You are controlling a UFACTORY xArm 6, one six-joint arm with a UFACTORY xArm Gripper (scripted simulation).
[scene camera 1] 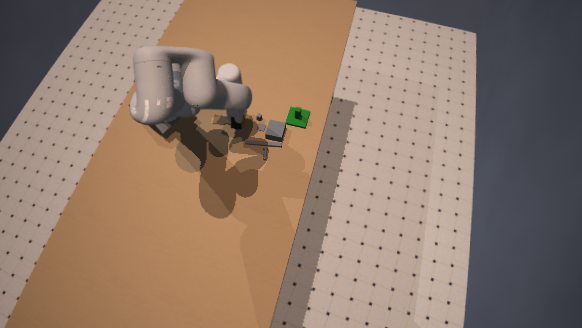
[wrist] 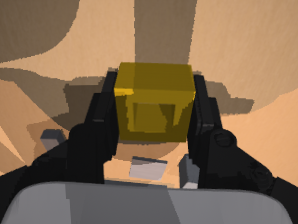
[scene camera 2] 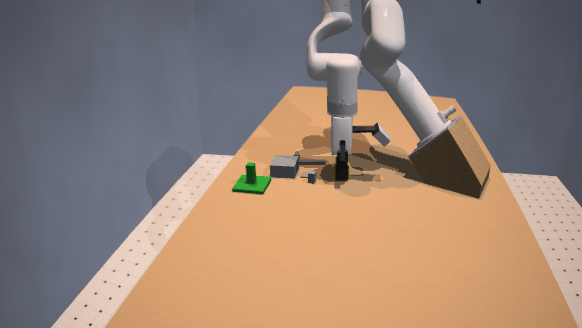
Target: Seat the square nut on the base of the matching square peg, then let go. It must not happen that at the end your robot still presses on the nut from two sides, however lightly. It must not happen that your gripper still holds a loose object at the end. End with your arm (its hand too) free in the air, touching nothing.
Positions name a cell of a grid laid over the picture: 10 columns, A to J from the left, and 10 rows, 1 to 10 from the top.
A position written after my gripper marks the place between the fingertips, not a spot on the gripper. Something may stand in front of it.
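What I can see here is my gripper (scene camera 2: F6), and the wrist view has the gripper (wrist: F5) as well.
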